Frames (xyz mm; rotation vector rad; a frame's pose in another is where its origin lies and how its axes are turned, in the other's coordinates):
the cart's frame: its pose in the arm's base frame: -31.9 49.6 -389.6 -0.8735 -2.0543 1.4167
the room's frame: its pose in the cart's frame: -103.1 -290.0 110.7 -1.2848 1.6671 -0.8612
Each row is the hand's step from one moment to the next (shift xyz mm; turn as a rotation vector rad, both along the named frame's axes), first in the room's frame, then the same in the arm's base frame.
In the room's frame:
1: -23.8 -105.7 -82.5 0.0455 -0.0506 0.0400
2: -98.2 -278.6 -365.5 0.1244 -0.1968 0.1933
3: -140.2 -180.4 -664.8 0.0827 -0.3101 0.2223
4: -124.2 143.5 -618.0 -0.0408 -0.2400 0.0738
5: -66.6 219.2 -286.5 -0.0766 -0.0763 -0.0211
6: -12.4 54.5 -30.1 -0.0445 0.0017 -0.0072
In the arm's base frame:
1: -72.6 -105.5 -46.3 -0.0607 0.0110 0.0493
2: -142.6 -407.3 -186.1 -0.2488 0.0884 0.1479
3: 48.8 -642.7 -280.6 -0.3656 0.0870 0.1058
4: 339.1 -497.5 -235.5 -0.2512 -0.0015 -0.0402
5: 301.2 -179.1 -108.5 -0.0656 -0.0283 -0.0839
6: 61.3 -7.5 -14.7 0.0037 0.0032 -0.0448

